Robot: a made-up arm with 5 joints. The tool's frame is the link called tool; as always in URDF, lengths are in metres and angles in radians. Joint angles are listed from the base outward.
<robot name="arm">
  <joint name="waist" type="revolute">
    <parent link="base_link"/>
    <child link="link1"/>
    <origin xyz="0 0 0.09" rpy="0 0 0"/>
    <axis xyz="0 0 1"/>
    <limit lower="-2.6" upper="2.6"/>
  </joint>
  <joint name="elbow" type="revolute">
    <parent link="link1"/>
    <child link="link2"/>
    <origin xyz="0.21 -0.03 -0.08" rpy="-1.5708 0 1.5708"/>
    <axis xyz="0 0 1"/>
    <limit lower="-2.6" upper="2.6"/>
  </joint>
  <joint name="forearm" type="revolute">
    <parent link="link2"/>
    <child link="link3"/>
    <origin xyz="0.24 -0.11 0.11" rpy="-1.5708 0 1.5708"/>
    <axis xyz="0 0 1"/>
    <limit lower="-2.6" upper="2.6"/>
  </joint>
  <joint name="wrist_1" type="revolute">
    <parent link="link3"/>
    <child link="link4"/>
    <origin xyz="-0.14 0.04 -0.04" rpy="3.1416 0 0"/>
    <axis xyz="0 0 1"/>
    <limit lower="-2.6" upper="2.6"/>
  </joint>
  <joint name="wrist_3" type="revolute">
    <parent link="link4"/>
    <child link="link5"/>
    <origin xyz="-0.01 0.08 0.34" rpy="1.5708 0 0"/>
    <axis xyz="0 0 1"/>
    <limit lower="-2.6" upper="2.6"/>
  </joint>
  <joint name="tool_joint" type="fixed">
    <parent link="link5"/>
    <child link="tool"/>
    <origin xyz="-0.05 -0.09 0.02" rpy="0 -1.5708 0"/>
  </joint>
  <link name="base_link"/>
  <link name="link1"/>
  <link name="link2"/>
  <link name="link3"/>
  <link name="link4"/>
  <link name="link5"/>
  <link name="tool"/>
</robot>
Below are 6 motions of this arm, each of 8 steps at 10 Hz.
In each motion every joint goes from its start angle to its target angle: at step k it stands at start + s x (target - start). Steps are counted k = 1, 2, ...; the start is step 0. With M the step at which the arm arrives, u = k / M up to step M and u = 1 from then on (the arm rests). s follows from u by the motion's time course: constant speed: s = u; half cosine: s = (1 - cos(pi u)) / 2; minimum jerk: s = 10 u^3 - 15 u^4 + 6 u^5.
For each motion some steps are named. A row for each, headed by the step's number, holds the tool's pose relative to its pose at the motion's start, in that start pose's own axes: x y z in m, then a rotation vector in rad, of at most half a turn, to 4 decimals.
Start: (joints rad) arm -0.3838 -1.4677 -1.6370 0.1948 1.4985
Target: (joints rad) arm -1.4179 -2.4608 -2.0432 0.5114 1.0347
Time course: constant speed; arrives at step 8
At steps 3, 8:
3: -0.1977 -0.1674 0.0911 -0.3431 0.3027 0.1713
8: -0.1745 -0.5690 0.2951 -1.2753 0.3669 0.4727

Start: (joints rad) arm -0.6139 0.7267 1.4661 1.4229 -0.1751
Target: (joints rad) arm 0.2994 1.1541 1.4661 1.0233 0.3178
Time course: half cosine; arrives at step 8
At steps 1, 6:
1: -0.0198 0.0020 -0.0128 0.0038 -0.0424 0.0199
6: -0.2494 -0.0591 -0.3828 0.1361 -0.9271 0.5885

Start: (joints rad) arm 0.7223 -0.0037 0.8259 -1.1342 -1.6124
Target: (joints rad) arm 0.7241 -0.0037 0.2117 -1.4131 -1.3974
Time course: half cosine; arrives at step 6
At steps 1, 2, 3, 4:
1: 0.0031 0.0038 -0.0011 0.0145 -0.0007 0.0224
2: 0.0106 0.0148 -0.0042 0.0541 -0.0011 0.0838
3: 0.0185 0.0306 -0.0085 0.1081 0.0023 0.1677
4: 0.0236 0.0470 -0.0129 0.1617 0.0102 0.2516

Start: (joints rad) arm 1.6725 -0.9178 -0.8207 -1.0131 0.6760
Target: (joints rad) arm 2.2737 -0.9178 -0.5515 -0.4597 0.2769
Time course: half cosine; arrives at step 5
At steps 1, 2, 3, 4, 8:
1: -0.0115 0.0062 -0.0005 -0.0319 0.0786 -0.0172
2: -0.0386 0.0227 0.0008 -0.1189 0.2876 -0.0473
3: -0.0662 0.0435 0.0061 -0.2307 0.5509 -0.0536
4: -0.0842 0.0604 0.0117 -0.3219 0.7662 -0.0330
8: -0.0901 0.0668 0.0138 -0.3564 0.8486 -0.0190

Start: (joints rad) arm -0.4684 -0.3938 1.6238 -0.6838 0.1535
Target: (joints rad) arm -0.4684 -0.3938 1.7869 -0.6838 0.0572
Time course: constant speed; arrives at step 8
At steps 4, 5, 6, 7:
4: -0.0111 0.0032 0.0086 -0.0481 -0.0809 0.0105
5: -0.0140 0.0040 0.0106 -0.0601 -0.1012 0.0125
6: -0.0170 0.0048 0.0125 -0.0721 -0.1215 0.0143
7: -0.0201 0.0056 0.0144 -0.0841 -0.1419 0.0159

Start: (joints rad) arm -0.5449 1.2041 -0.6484 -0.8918 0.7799
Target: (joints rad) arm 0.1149 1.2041 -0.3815 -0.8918 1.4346
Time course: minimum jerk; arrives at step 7
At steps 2, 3, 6, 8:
2: -0.0271 0.0153 0.0040 0.1035 -0.0622 0.1165
3: -0.0698 0.0362 0.0074 0.2637 -0.1367 0.3072
6: -0.1935 0.0770 0.0039 0.6818 -0.2002 0.8847
8: -0.1986 0.0781 0.0034 0.6966 -0.1984 0.9082

